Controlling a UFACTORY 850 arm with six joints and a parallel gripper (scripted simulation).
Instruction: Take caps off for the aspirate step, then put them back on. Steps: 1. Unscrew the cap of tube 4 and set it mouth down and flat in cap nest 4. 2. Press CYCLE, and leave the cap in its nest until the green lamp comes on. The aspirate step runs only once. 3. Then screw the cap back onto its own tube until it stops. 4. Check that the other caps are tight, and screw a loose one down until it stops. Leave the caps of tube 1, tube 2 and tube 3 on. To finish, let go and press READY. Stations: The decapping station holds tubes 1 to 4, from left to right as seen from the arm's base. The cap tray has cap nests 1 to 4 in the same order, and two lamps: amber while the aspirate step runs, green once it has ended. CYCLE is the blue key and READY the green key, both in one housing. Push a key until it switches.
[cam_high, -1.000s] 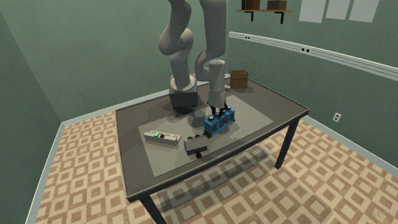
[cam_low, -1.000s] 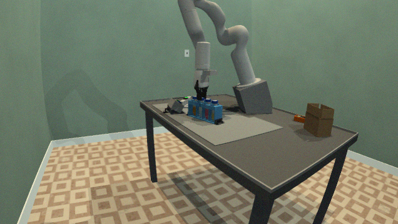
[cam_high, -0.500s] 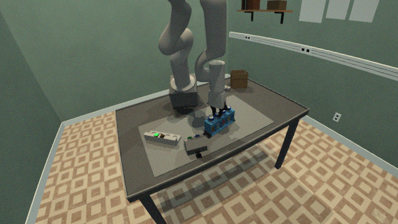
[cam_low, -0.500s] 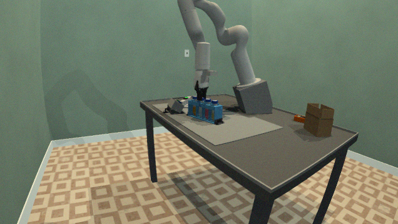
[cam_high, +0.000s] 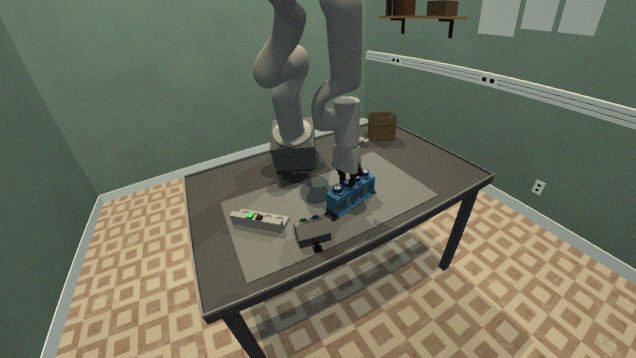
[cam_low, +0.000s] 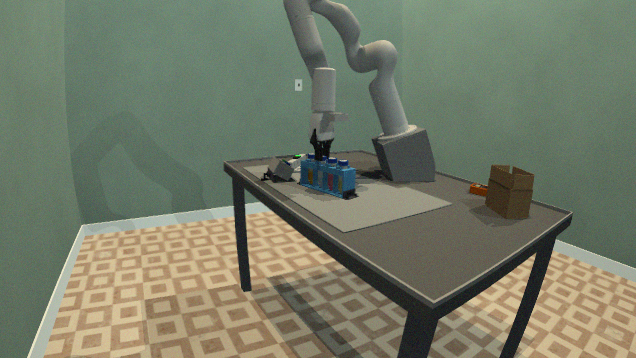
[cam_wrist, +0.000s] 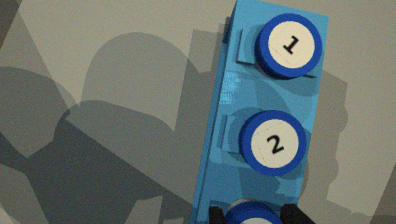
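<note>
My hand is 5 cm to the left of the blue cap marked 4, 1 cm short of it and 1 cm above it. Round my hand: blue key: 18 cm to the right, 6 cm below, 4 cm ahead; green key: 22 cm to the right, 6 cm below, 3 cm ahead; grey key housing: 20 cm to the right, 8 cm below, 5 cm ahead.
</note>
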